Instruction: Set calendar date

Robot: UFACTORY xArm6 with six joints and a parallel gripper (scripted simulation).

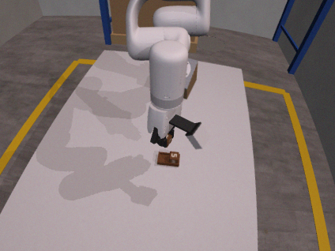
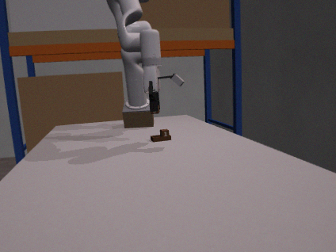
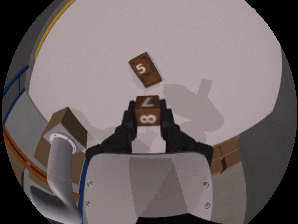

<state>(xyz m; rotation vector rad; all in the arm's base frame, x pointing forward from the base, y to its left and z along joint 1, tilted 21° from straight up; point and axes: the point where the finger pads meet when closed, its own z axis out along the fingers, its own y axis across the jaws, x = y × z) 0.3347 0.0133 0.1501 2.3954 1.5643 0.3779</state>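
My gripper is now 3 cm to the right of the brown digit cube and 11 cm above it. Round my hand: brown calendar tray 2 cm to the left, 13 cm below.
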